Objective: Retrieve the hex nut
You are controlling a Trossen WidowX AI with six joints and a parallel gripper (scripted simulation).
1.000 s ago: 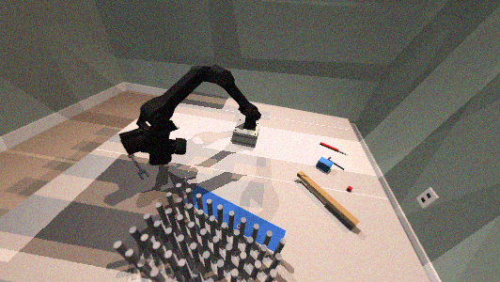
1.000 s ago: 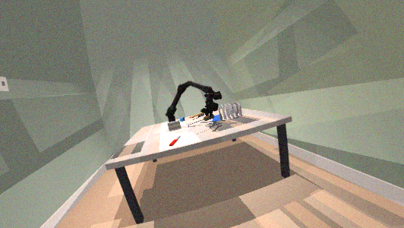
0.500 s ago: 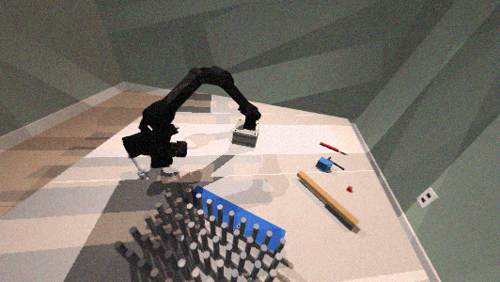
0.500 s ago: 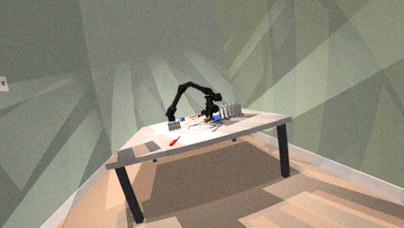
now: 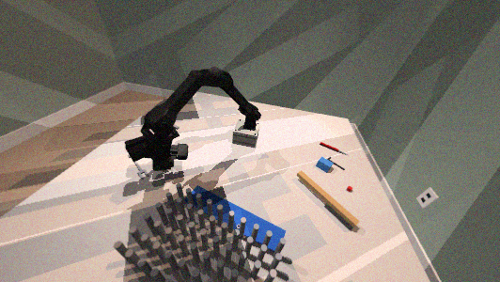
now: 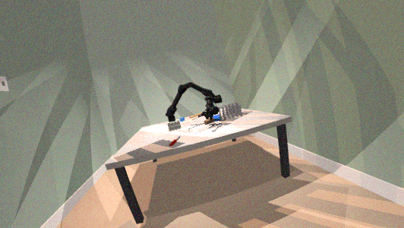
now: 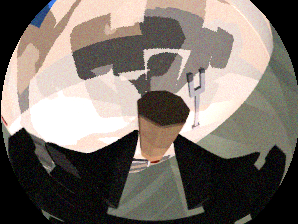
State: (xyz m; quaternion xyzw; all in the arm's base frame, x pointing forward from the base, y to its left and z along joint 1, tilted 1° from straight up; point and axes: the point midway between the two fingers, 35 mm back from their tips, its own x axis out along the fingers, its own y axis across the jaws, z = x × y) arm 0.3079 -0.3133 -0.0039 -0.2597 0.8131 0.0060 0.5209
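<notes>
My gripper tip is 9 cm past the hook tool, 5 cm to the left of it and 1 cm above it. The rest, counted from my gripper tip: blue taped strip 16 cm ahead, 35 cm to the left, 5 cm below; grey wrench 2 cm ahead, 10 cm to the right, 5 cm below; blue block 17 cm behind, 72 cm to the left, 3 cm below.
</notes>
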